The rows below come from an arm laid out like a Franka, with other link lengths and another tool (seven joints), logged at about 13 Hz.
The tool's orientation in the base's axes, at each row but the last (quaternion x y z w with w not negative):
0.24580, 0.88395, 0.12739, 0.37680
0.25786, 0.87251, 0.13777, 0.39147
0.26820, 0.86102, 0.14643, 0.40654
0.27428, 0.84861, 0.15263, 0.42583
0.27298, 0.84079, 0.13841, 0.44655
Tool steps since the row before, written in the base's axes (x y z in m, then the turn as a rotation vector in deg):
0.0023, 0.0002, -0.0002, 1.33, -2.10, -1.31
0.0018, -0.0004, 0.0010, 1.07, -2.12, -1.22
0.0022, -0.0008, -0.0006, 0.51, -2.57, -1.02
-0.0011, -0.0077, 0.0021, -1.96, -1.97, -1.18
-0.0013, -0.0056, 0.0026, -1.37, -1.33, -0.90
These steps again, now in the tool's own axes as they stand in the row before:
-0.0011, 0.0009, 0.0018, -1.12, -1.87, 1.78
-0.0018, 0.0007, 0.0007, -1.04, -1.93, 1.53
-0.0012, -0.0002, 0.0021, -1.13, -2.39, 0.95
-0.0054, -0.0055, -0.0023, 0.54, -2.82, -0.93
-0.0044, -0.0037, -0.0025, 0.45, -1.97, -0.61

